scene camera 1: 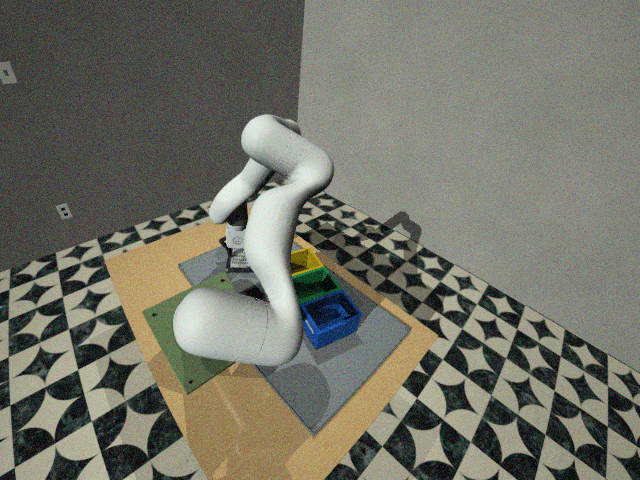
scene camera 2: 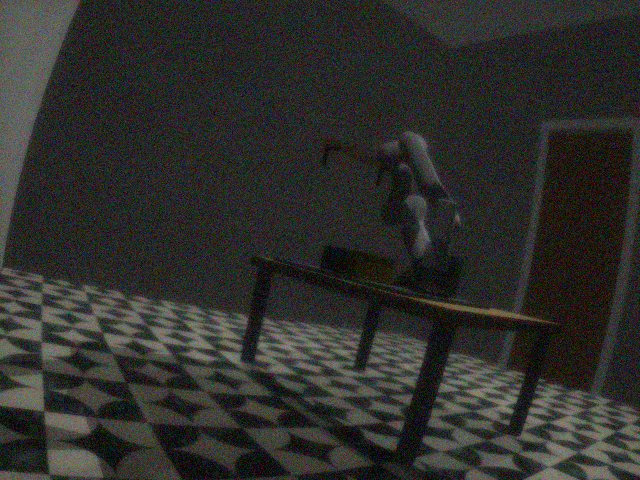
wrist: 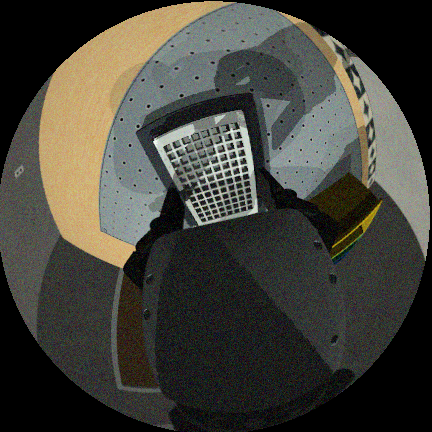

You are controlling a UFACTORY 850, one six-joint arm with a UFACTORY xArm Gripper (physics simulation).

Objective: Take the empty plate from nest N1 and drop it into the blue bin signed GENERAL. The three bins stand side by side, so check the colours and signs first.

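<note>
The white plate (wrist: 214, 167), a grid of small dark wells, lies in a black nest (wrist: 200, 114) in the wrist view. No N1 sign is legible. My gripper (wrist: 217, 187) is open and empty, with one finger at each long side of the plate's near part. Its height above the plate is hard to judge. In scene camera 1 my gripper (scene camera 1: 238, 266) points down at the far end of the grey board, partly behind the arm. The blue bin (scene camera 1: 336, 333) stands nearest in the row; its small pale sign is unreadable. Scene camera 2 is too dark to show the plate.
The green bin (scene camera 1: 316, 285) stands between the blue bin and the yellow bin (scene camera 1: 308, 261) (wrist: 369, 218). The yellow bin is right of my right finger in the wrist view. The bins stand on a grey perforated board (scene camera 1: 379, 338) (wrist: 200, 65). A green base plate (scene camera 1: 168, 330) lies under the arm.
</note>
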